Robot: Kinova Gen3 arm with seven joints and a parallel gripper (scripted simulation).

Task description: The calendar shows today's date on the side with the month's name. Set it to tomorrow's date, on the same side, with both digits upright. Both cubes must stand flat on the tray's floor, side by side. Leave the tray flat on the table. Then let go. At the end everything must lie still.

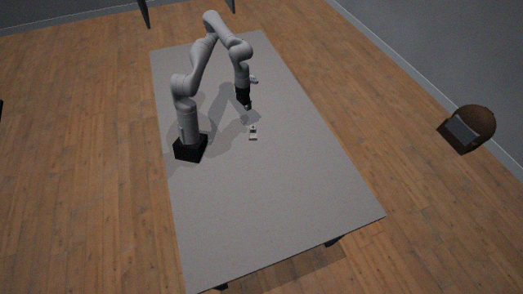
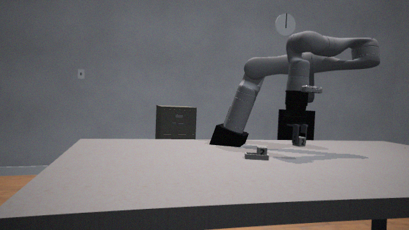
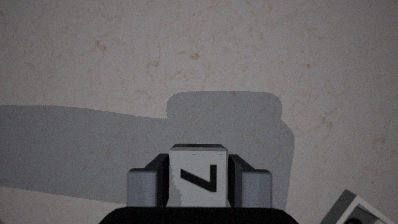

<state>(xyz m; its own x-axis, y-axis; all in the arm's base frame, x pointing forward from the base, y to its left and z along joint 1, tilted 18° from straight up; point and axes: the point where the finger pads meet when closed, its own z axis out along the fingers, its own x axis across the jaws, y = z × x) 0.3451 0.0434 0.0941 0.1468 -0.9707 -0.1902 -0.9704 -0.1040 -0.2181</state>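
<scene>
Now: the calendar tray 14 cm to the right of my hand, 7 cm below it and 4 cm behind it. From my hand the other things lie so: digit cube 1 cm below.
</scene>
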